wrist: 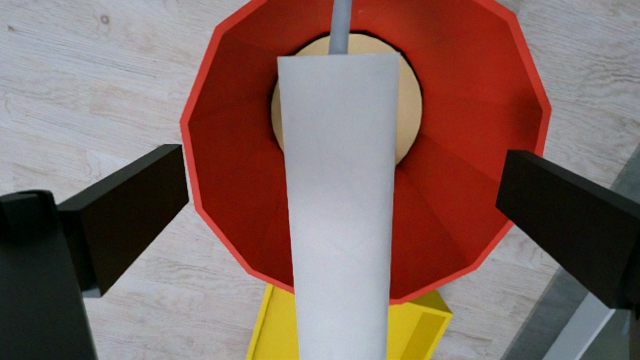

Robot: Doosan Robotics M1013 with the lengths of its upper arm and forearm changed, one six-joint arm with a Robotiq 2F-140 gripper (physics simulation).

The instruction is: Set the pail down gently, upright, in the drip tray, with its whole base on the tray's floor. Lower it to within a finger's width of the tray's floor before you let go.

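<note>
The red pail (465,115) is seen from above in the wrist view, its wide mouth open and a round tan surface (411,110) at its bottom. Its thick white grip (341,210), on a thin grey rod (341,25), runs from the middle down to the lower edge of the view. My gripper (342,176) is open, one finger on each side of the grip, with wide gaps and nothing between them. A yellow walled tray (419,337) shows partly beyond the pail's lower rim; whether it is the drip tray, I cannot tell. The pail hides part of it.
A pale wood-grain surface (100,125) lies under the pail. At the lower right, partly behind the right finger, is a grey band (542,312) with a lighter raised edge (580,327) beside it.
</note>
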